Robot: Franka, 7 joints.
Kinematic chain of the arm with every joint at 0, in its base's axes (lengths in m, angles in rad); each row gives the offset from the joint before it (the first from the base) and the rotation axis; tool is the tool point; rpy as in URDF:
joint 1: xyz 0 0 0.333 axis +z
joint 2: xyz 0 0 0 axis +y
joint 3: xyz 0 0 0.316 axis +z
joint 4: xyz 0.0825 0 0 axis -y
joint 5: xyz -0.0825 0 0.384 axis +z
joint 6: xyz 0 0 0 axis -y
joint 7: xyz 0.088 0 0 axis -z
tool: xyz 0 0 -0.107 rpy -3.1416 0 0
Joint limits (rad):
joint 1: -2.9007..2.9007
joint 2: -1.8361..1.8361
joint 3: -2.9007..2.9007
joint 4: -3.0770..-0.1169
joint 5: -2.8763..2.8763
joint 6: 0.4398..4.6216
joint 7: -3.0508..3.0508
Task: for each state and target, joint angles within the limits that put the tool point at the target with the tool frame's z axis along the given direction. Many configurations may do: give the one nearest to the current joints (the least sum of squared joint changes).
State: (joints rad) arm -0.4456 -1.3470 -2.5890 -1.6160 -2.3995 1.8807 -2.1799
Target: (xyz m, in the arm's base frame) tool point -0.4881 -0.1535 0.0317 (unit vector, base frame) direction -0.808 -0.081 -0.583
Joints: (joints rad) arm -0.5639 -1.0327 -2.3930 -2.1216 -2.8704 2.3139 -2.1799
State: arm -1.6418 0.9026 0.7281 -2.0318 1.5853 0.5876 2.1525
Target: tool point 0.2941 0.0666 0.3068 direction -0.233 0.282 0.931
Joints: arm -1.2631 0.6944 1.0176 -2.6755 1.1655 0.7962 2.1525
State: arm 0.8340 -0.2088 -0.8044 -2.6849 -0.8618 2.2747 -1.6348
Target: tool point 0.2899 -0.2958 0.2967 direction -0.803 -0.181 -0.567
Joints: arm 0.4980 0.0188 -1.1412 -2.3972 -0.6666 1.6401 -1.6348
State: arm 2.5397 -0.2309 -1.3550 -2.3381 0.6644 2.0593 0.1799
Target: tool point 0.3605 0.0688 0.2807 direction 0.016 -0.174 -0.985
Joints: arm 2.2844 0.5814 -1.9521 -2.7801 0.5686 2.4244 0.1799
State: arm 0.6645 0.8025 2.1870 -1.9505 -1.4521 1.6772 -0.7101
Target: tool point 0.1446 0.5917 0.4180 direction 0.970 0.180 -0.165
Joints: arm 0.2835 0.6265 1.4048 -1.9992 -2.0117 1.4325 -0.7101
